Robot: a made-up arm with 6 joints. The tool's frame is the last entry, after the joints. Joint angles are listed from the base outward. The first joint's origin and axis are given. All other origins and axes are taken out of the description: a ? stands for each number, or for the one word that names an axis. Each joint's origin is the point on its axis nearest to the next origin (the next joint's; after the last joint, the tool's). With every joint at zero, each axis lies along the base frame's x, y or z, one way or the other. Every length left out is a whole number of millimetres.
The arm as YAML. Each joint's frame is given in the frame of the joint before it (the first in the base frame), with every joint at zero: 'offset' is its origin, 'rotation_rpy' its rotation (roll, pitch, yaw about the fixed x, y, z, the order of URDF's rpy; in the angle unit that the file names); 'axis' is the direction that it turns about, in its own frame. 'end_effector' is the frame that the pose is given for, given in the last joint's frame.
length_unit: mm
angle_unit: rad
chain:
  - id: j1
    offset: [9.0, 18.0, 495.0]
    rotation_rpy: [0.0, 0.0, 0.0]
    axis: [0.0, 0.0, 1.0]
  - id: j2
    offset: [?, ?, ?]
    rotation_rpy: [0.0, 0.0, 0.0]
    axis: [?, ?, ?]
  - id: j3
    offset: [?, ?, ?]
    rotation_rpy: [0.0, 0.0, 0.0]
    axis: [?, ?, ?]
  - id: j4
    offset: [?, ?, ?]
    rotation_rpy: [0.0, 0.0, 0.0]
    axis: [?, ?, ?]
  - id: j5
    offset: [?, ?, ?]
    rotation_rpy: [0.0, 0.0, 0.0]
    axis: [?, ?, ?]
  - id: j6
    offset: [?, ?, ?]
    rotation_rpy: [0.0, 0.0, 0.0]
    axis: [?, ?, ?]
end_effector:
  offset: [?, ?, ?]
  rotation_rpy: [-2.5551, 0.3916, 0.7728]
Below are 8 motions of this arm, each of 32 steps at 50 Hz.
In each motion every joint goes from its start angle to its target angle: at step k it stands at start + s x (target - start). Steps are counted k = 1, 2, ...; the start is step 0. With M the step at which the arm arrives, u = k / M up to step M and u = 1 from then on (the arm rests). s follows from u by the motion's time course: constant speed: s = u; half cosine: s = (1 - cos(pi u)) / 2; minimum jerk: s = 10 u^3 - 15 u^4 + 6 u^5.
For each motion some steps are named. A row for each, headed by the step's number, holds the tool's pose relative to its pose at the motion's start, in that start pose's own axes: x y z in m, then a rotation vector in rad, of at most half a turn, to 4 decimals.
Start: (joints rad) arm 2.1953 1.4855 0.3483 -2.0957 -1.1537 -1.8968
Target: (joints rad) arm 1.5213 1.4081 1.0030 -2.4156 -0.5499 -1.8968
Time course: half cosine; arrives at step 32
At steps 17, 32:
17: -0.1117 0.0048 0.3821 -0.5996 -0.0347 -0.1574
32: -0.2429 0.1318 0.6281 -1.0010 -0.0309 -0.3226

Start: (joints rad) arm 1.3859 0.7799 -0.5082 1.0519 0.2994 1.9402
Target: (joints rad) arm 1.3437 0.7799 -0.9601 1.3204 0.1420 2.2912
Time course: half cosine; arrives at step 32
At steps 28, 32:
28: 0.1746 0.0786 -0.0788 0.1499 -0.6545 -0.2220
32: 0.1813 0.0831 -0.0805 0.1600 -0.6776 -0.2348

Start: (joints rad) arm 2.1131 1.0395 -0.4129 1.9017 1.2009 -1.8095
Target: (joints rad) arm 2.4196 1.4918 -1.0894 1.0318 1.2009 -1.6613
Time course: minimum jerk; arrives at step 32
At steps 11, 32:
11: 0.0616 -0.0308 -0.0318 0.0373 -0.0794 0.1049
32: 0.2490 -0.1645 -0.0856 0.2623 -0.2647 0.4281

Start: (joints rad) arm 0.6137 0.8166 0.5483 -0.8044 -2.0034 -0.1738
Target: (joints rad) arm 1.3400 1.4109 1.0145 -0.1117 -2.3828 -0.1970
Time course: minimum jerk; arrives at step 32
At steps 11, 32:
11: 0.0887 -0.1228 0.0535 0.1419 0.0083 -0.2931
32: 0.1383 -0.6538 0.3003 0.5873 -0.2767 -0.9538

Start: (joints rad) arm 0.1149 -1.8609 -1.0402 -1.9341 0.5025 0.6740
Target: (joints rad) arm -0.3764 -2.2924 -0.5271 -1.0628 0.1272 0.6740
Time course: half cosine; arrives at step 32
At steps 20, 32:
20: -0.1807 -0.1424 0.1376 -0.6780 -0.6408 -0.3430
32: -0.2892 -0.1638 0.1875 -0.9565 -0.9103 -0.5549

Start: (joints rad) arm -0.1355 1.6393 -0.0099 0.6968 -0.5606 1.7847
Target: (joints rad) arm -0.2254 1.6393 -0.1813 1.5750 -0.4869 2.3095
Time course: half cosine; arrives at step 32
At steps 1, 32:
1: 0.0000 -0.0003 0.0001 -0.0021 -0.0011 -0.0023
32: -0.0111 -0.0723 0.0121 -0.8420 -0.5901 -0.9249

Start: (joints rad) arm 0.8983 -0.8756 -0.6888 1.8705 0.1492 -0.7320
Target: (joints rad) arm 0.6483 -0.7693 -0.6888 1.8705 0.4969 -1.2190
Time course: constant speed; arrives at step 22
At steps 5, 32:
5: 0.0550 0.0282 -0.0263 0.0744 -0.0603 0.1383
32: 0.2407 0.1405 -0.0740 0.2180 -0.2763 0.6359

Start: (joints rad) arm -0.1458 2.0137 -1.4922 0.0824 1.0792 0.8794
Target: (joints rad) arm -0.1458 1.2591 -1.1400 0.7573 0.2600 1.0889
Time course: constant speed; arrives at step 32
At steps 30, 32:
30: 0.1470 -0.3942 0.3854 -1.1321 -0.6951 0.2771
32: 0.1586 -0.4079 0.4196 -1.2008 -0.7518 0.2893

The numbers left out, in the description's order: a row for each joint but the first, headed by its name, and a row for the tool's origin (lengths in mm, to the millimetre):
j2: xyz 5.0 67.0 0.0, axis 0.0 1.0 0.0
j3: xyz 17.0 0.0 554.0, axis 0.0 1.0 0.0
j4: xyz 10.0 0.0 340.0, axis 0.0 0.0 1.0
j5: xyz -7.0 -32.0 0.0, axis 0.0 1.0 0.0
j6: xyz 25.0 0.0 134.0, axis 0.0 0.0 1.0
tool: xyz -3.0 19.0 0.0

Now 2 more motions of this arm.
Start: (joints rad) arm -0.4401 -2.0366 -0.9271 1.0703 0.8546 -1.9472
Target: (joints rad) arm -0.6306 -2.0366 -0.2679 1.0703 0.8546 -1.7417
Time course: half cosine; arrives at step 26
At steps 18, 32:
18: 0.1055 -0.1919 -0.0091 -0.3933 -0.4962 -0.2126
32: 0.1297 -0.2485 0.0094 -0.5002 -0.6369 -0.2562

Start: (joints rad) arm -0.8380 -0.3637 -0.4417 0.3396 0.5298 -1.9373
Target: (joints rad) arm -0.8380 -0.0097 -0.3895 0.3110 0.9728 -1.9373
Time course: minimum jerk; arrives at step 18
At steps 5, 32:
5: 0.0330 -0.0462 0.0116 -0.0907 -0.0331 0.0587
32: 0.2570 -0.2859 0.1530 -0.6863 -0.2464 0.4136

